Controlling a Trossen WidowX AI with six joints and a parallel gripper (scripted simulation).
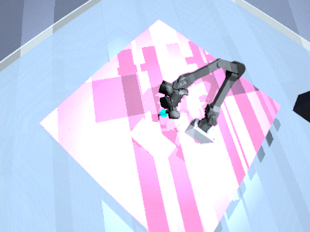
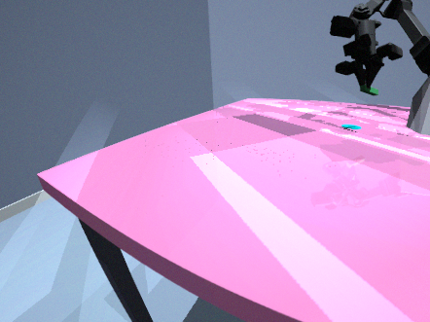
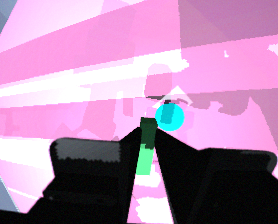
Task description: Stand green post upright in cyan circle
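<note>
Right now the cyan circle is 2 cm ahead of my gripper tip, 1 cm to the right of it and 12 cm below it. From my gripper tip the other things lie so: green post 2 cm behind, 1 cm to the right, 1 cm below.
</note>
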